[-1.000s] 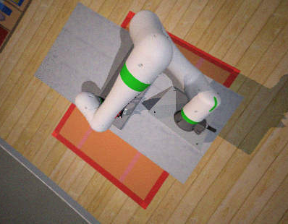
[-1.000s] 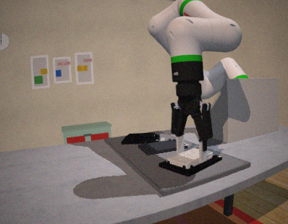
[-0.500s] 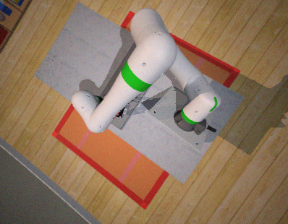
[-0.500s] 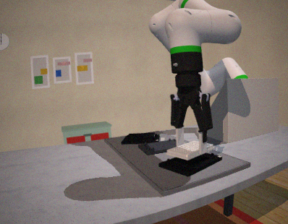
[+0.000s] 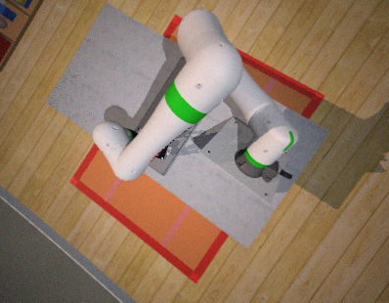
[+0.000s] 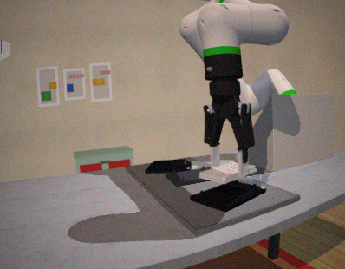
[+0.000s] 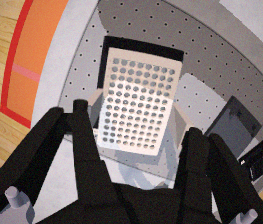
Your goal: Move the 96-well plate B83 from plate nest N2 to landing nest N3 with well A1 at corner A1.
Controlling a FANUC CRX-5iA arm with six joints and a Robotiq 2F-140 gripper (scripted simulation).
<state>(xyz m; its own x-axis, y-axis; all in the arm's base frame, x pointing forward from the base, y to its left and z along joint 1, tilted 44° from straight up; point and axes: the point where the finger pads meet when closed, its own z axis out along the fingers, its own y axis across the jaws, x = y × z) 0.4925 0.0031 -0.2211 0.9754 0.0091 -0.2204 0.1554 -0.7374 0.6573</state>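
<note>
Now: the white 96-well plate 2 cm below my hand. From my hand the other things lie so: black nest (8 cm below); dark grey nest (3 cm behind, 21 cm to the right, 8 cm below); black well plate (3 cm behind, 38 cm to the right, 7 cm below).
</note>
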